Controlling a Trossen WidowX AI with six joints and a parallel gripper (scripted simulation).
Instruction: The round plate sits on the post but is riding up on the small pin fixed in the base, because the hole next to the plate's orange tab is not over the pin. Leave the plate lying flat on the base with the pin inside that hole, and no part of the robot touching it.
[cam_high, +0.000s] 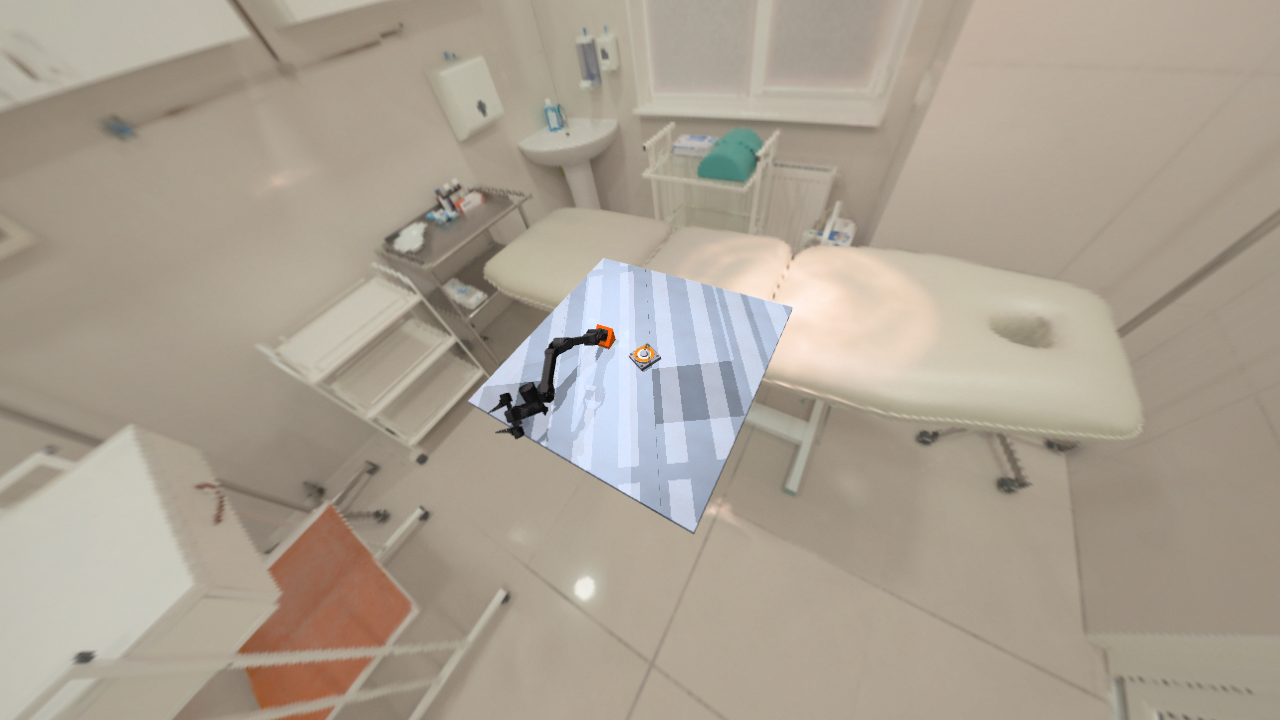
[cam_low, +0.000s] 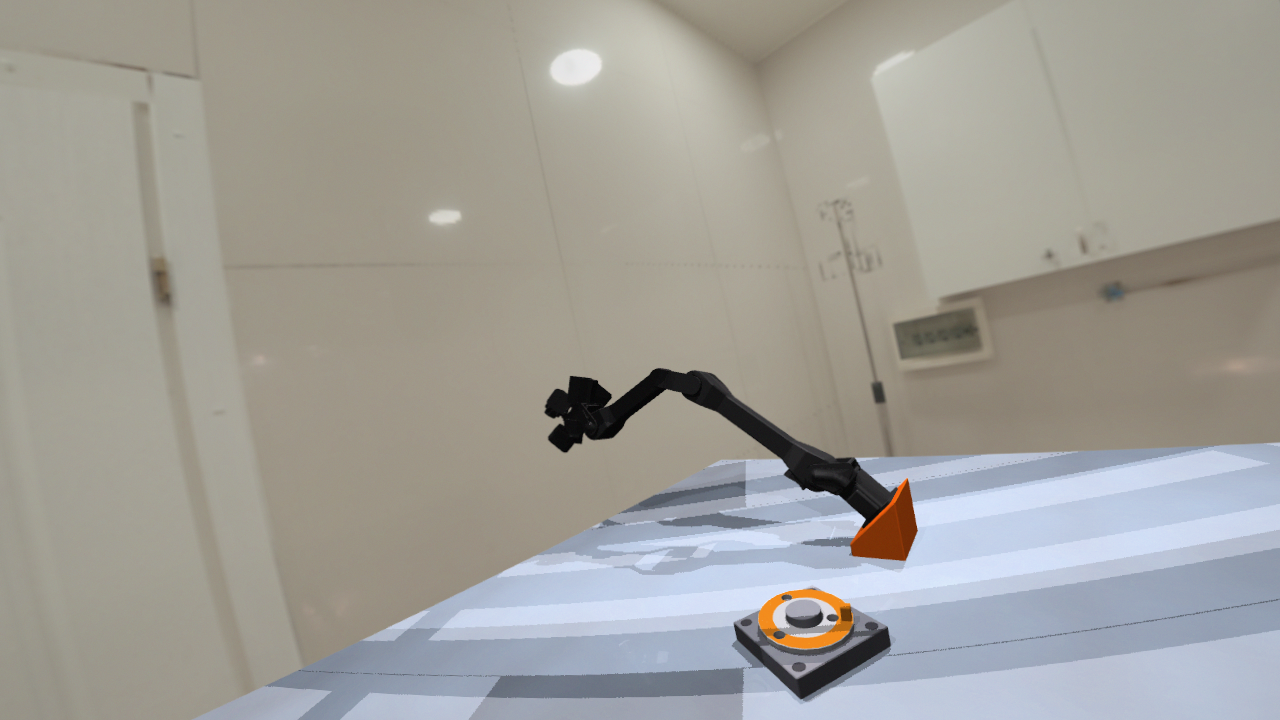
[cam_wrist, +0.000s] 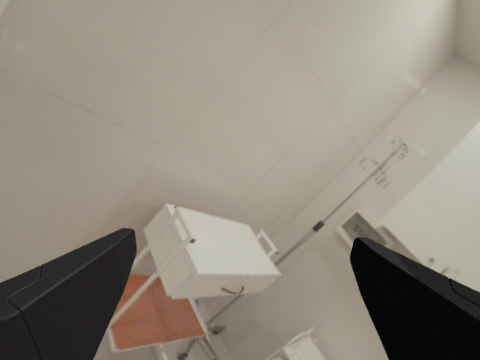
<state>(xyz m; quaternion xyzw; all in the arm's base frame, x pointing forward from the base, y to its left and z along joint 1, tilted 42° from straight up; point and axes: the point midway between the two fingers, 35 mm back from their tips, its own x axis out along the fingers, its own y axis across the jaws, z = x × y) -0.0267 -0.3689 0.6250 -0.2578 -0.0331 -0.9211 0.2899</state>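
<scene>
My gripper tip is 71 cm to the right of the round plate, 32 cm short of it and 23 cm above it. Round my gripper tip: square grey base (69 cm to the left, 32 cm ahead, 24 cm below).
</scene>
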